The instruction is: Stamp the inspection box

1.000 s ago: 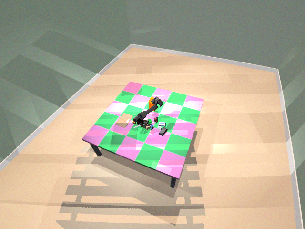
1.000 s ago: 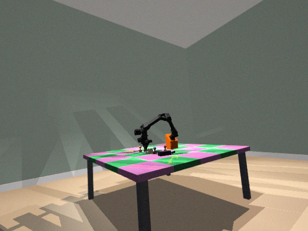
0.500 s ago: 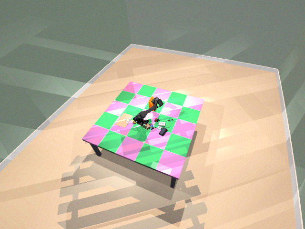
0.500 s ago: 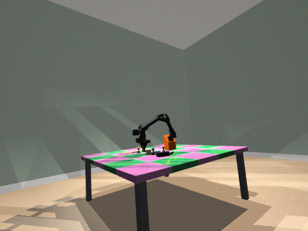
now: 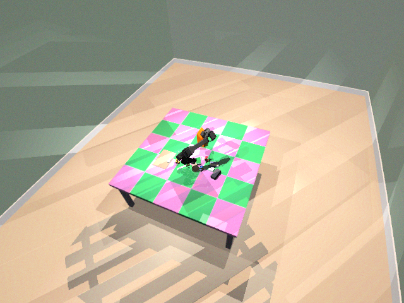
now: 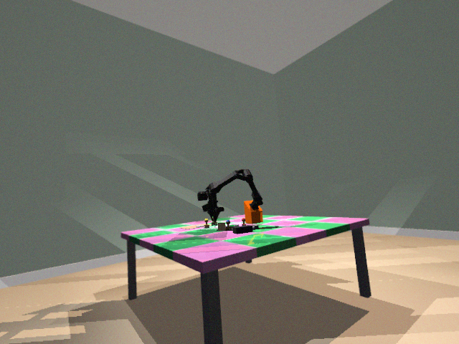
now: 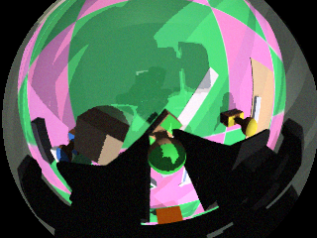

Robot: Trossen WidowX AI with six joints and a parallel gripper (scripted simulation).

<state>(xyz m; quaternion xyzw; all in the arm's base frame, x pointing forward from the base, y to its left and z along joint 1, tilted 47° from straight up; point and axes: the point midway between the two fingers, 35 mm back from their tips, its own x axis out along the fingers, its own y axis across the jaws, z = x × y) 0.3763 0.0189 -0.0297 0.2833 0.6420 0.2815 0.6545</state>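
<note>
Now: gripper tip 110 mm past the green ink pad, 60 mm to the right of it and 50 mm above it. The rest, counted from my gripper tip: tan block: 80 mm to the left, 30 mm below, 10 mm behind; green-knobbed stamp: right at my gripper tip; white strip: 50 mm to the right, 50 mm below.
</note>
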